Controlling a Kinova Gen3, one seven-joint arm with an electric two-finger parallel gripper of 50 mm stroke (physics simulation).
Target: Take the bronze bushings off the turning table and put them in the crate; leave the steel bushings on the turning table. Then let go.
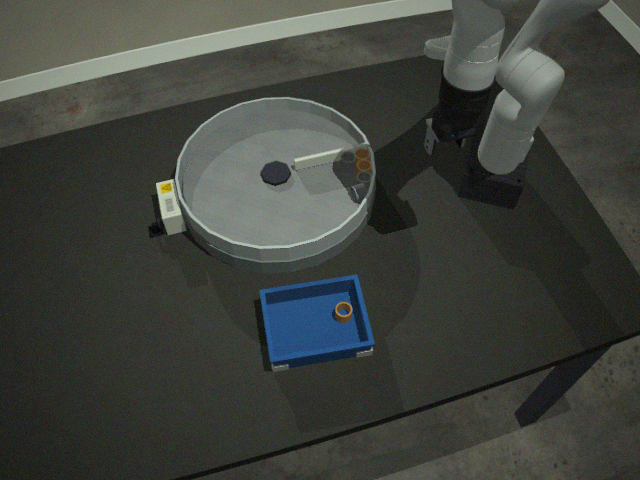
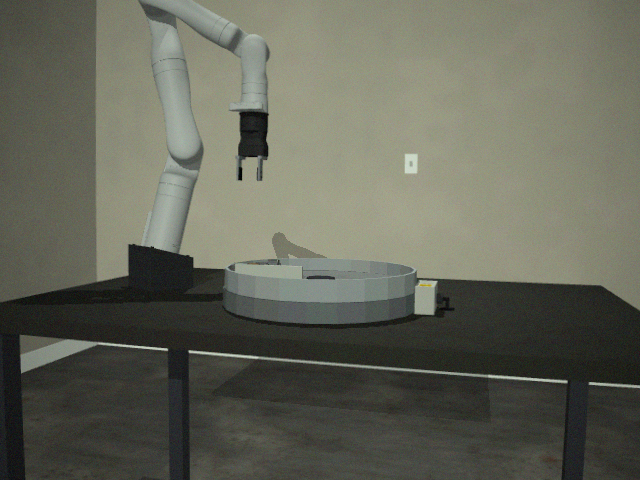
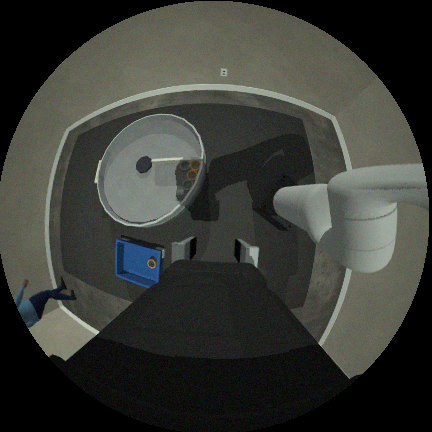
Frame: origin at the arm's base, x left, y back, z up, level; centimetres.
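Where they show: gripper, between the fingertips: (image 1: pixel 443 146) (image 2: pixel 249 180) (image 3: pixel 214 245); arm's base, origin of its link: (image 1: pixel 498 155) (image 2: pixel 161 250) (image 3: pixel 286 202).
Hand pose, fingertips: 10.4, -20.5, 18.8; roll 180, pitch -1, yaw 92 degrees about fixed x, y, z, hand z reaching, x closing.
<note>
Each offset is from my fingertips to the top centre of the thing, as dx, dy, dz. "pt": to the spot under its first point.
Two bronze bushings stand upright near the rim of the turning table (image 1: pixel 232 206) (image 2: pixel 320 291) (image 3: pixel 130 195): one bronze bushing {-19.4, -7.3, -20.4} (image 1: pixel 363 159) (image 3: pixel 199 165) beside the bar's outer end, the other bronze bushing {-16.3, -7.9, -20.4} (image 1: pixel 363 170) (image 3: pixel 188 175) right beside it. One steel bushing (image 1: pixel 347 161) (image 3: pixel 185 169) stands to their left, another steel bushing {-13.3, -8.9, -20.4} (image 1: pixel 363 181) (image 3: pixel 187 188) stands in front, and a third steel bushing {-10.2, -10.9, -19.8} (image 1: pixel 357 192) (image 3: pixel 180 192) lies on its side. Another bronze bushing {+12.9, -20.9, -25.2} (image 1: pixel 343 319) (image 3: pixel 152 267) stands in the blue crate {+14.0, -26.6, -23.2} (image 1: pixel 299 325) (image 3: pixel 131 259), toward its right side. My gripper (image 1: pixel 445 147) (image 2: pixel 249 179) (image 3: pixel 214 245) is open and empty, high above the table, right of the turning table.
A cream bar {pt -20.7, -17.2, -20.7} (image 1: pixel 316 159) (image 3: pixel 167 160) reaches from near the dark hub {-20.8, -26.2, -22.1} (image 1: pixel 275 172) (image 3: pixel 144 164) toward the right rim. The turning table's wall is raised all round. A white box {pt -17.9, -49.5, -22.4} (image 1: pixel 169 206) (image 2: pixel 425 298) adjoins its left side. The arm's black base (image 1: pixel 493 186) (image 2: pixel 160 268) stands at the right.
</note>
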